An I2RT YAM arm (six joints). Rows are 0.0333 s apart.
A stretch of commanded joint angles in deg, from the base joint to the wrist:
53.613 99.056 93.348 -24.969 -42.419 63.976
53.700 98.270 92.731 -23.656 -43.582 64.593
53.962 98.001 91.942 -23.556 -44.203 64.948
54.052 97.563 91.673 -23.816 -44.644 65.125
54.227 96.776 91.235 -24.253 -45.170 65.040
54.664 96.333 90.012 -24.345 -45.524 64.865
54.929 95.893 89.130 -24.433 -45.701 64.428
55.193 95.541 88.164 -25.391 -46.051 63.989
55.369 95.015 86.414 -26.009 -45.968 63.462
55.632 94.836 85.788 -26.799 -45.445 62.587
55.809 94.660 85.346 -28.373 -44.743 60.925
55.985 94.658 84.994 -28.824 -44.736 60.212
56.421 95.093 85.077 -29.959 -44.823 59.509
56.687 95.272 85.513 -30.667 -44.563 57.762
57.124 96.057 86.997 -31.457 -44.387 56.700
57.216 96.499 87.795 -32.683 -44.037 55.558
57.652 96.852 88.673 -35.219 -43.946 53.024
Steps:
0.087 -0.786 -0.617 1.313 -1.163 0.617
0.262 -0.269 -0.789 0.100 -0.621 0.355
0.090 -0.438 -0.269 -0.260 -0.441 0.177
0.175 -0.787 -0.438 -0.437 -0.526 -0.085
0.437 -0.443 -1.223 -0.092 -0.354 -0.175
0.265 -0.440 -0.882 -0.088 -0.177 -0.437
0.264 -0.352 -0.966 -0.958 -0.350 -0.439
0.176 -0.526 -1.750 -0.618 0.083 -0.527
0.263 -0.179 -0.626 -0.790 0.523 -0.875
0.177 -0.176 -0.442 -1.574 0.702 -1.662
0.176 -0.002 -0.352 -0.451 0.007 -0.713
0.436 0.435 0.083 -1.135 -0.087 -0.703
0.266 0.179 0.436 -0.708 0.260 -1.747
0.437 0.785 1.484 -0.790 0.176 -1.062
0.092 0.442 0.798 -1.226 0.350 -1.142
0.436 0.353 0.878 -2.536 0.091 -2.534

